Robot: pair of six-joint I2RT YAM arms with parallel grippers.
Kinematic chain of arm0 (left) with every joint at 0, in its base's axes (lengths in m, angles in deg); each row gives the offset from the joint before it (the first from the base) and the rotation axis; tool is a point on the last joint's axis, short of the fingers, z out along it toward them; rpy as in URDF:
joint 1: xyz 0 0 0.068 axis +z
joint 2: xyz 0.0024 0.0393 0.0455 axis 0.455 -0.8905 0
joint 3: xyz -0.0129 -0.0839 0.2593 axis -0.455 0.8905 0
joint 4: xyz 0.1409 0.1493 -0.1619 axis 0.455 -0.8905 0
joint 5: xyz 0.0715 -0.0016 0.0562 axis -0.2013 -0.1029 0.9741
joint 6: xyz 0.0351 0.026 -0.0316 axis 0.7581 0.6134 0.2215
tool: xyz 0 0 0 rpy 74.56 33.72 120.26
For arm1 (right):
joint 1: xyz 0 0 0.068 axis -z
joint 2: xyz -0.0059 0.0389 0.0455 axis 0.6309 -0.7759 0
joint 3: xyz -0.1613 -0.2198 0.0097 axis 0.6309 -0.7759 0
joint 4: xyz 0.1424 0.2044 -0.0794 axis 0.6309 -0.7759 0
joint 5: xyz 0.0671 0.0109 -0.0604 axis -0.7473 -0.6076 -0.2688
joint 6: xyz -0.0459 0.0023 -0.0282 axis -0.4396 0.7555 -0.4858
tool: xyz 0 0 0 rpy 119.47 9.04 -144.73
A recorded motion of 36 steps. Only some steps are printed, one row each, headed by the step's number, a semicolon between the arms.
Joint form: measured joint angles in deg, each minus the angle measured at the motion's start. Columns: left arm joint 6, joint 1, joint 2, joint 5, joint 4, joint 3; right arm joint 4, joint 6, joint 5, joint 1, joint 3, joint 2.
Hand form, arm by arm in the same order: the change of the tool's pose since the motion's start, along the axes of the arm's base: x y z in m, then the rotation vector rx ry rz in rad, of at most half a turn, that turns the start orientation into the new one. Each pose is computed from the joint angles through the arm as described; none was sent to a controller.
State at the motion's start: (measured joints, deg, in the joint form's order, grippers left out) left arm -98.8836 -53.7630 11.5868 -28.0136 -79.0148 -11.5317; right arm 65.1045 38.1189 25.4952 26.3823 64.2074 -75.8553
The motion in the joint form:
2: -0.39 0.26 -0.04 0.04 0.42 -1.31; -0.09 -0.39 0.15 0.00 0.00 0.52
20: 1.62 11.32 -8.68 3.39 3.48 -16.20; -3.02 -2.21 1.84 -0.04 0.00 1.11
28: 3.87 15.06 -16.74 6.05 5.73 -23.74; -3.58 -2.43 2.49 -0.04 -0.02 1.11
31: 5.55 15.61 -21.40 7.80 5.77 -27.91; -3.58 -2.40 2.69 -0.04 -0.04 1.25
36: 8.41 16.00 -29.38 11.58 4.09 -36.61; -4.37 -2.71 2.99 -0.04 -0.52 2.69
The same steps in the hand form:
2: 0.0040 -0.0007 0.0078 -0.0163 -0.0227 0.0094; -0.0008 -0.0003 0.0022 -0.0035 -0.0124 -0.0005
20: 0.0758 0.0299 0.0608 -0.0176 -0.2070 0.2274; -0.0031 -0.0015 -0.0003 -0.0435 0.0026 -0.0171
28: 0.1186 0.0426 0.0675 0.0316 -0.2634 0.3072; -0.0032 -0.0019 -0.0014 -0.0526 0.0090 -0.0261
31: 0.1398 0.0428 0.0658 0.0733 -0.2744 0.3233; -0.0034 -0.0020 -0.0009 -0.0531 0.0071 -0.0295
36: 0.1767 0.0407 0.0653 0.1541 -0.2894 0.3504; -0.0075 -0.0031 0.0014 -0.0579 0.0000 -0.0327

